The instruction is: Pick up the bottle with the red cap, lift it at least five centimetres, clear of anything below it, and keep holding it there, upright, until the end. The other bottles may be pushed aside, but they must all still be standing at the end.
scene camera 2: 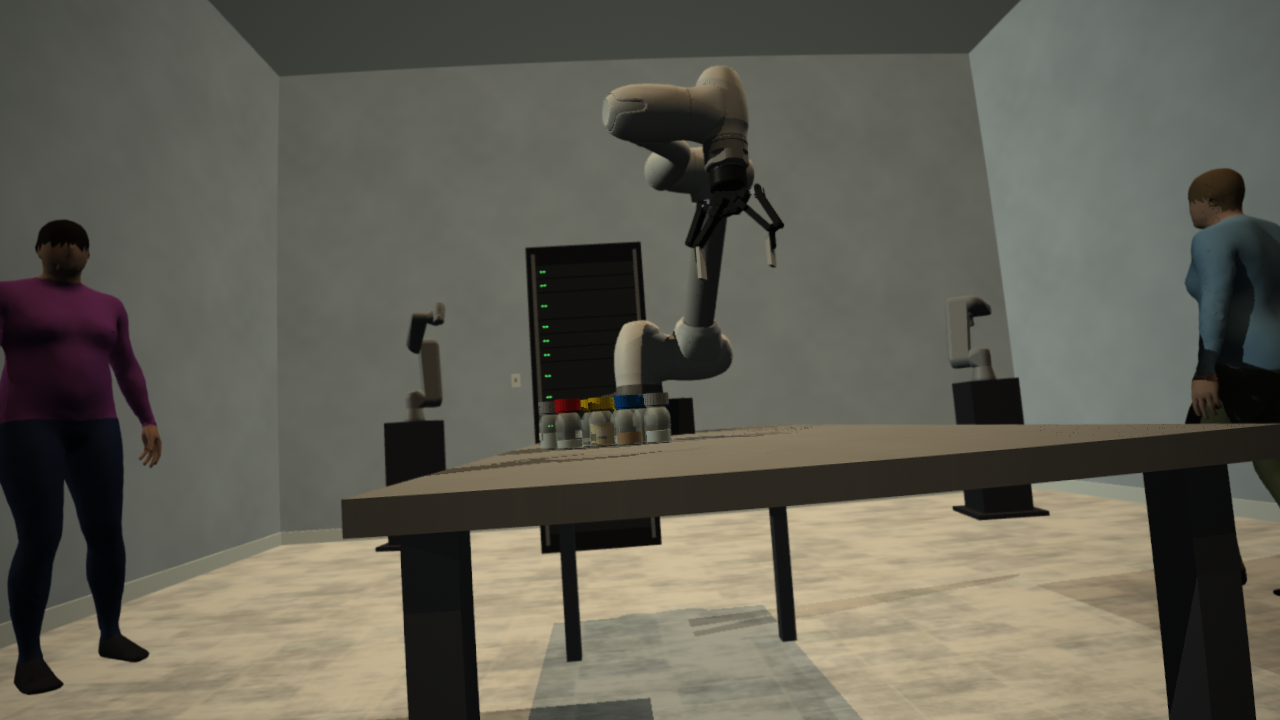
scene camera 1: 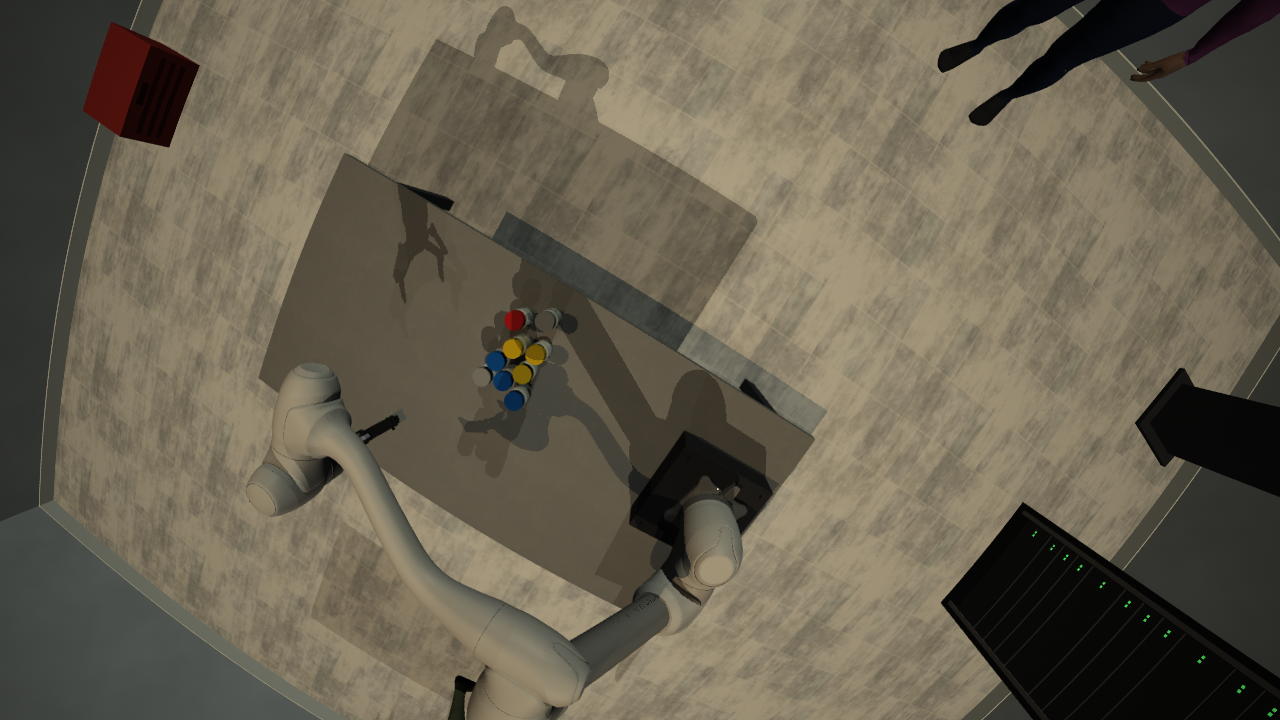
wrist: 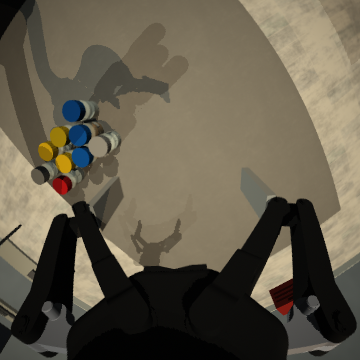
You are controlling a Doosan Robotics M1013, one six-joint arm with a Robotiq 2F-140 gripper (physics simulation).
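Places are measured from the arm's base along level axes (x ahead, y left, z up), in metres.
Where they show: gripper, fingertip midpoint: (scene camera 2: 736,272) (wrist: 179,182); arm's base at its link origin: (scene camera 1: 705,512).
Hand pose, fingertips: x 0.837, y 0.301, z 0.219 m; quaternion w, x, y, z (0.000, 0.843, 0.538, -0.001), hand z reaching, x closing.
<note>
Things, the pixels of their top centre, and the offset from my fingertips. Level surfaces: height alone.
- red-capped bottle at its top centre: (scene camera 2: 567,399) (scene camera 1: 513,320) (wrist: 59,186) 0.077 m back, 0.372 m right, 0.221 m down
- grey-capped bottle at its top centre: (scene camera 2: 550,401) (scene camera 1: 544,321) (wrist: 36,176) 0.143 m back, 0.426 m right, 0.221 m down
- yellow-capped bottle at its top centre: (scene camera 2: 600,397) (scene camera 1: 512,349) (wrist: 62,163) 0.121 m back, 0.309 m right, 0.221 m down
- white-capped bottle at its top centre: (scene camera 2: 655,393) (wrist: 97,146) (scene camera 1: 481,377) 0.101 m back, 0.186 m right, 0.221 m down
- brown table at its surface level: 0.327 m down
The red-capped bottle (scene camera 1: 514,319) (scene camera 2: 567,419) (wrist: 62,185) stands upright at one end of a tight cluster. A grey-capped bottle (scene camera 1: 547,319) (wrist: 41,174) stands beside it, and a yellow-capped bottle (scene camera 1: 512,348) (wrist: 65,163) is close on another side. Other yellow-capped bottles, several blue-capped bottles and a white-capped bottle (scene camera 1: 482,376) (scene camera 2: 657,419) (wrist: 101,146) stand behind these. My gripper (scene camera 2: 737,270) (wrist: 179,182) is open and empty, high above the table and off to one side of the cluster. In scene camera 1 the arm hides part of it.
The bottles stand on the brown table (scene camera 1: 331,259) (scene camera 2: 805,467), with the red-capped one towards a long edge. The arm's black base plate (scene camera 1: 657,488) is at the table's other end. A red cabinet (scene camera 1: 134,85) (wrist: 284,297) and a dark rack (scene camera 1: 1109,617) (scene camera 2: 581,313) stand away from the table.
</note>
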